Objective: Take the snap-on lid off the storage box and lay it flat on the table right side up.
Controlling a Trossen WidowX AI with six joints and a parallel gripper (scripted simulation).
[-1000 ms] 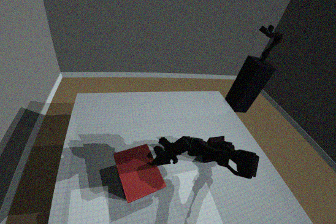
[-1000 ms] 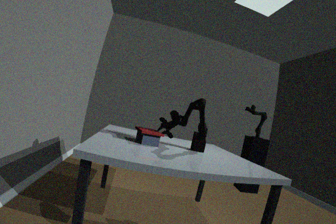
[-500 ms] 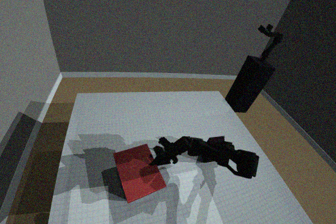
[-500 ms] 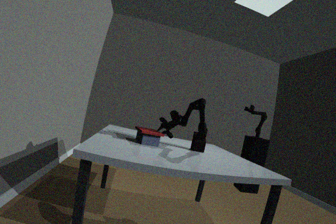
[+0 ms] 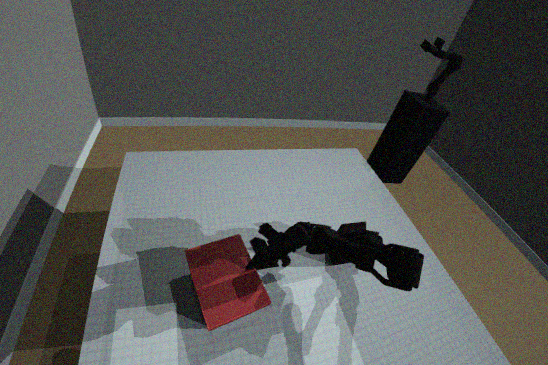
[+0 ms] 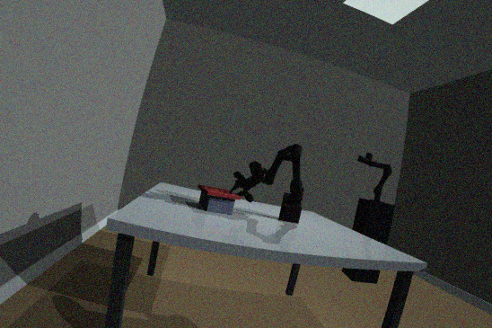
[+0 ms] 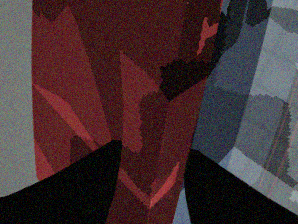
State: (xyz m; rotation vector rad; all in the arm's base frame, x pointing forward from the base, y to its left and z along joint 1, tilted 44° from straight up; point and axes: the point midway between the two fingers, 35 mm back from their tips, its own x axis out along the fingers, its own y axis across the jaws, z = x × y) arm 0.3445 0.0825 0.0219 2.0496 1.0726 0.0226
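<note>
Right now the red lid is 70 mm ahead of my gripper tip and 30 mm to the left of it. Also, from my gripper tip: storage box: 70 mm ahead, 30 mm to the left, 40 mm below.
</note>
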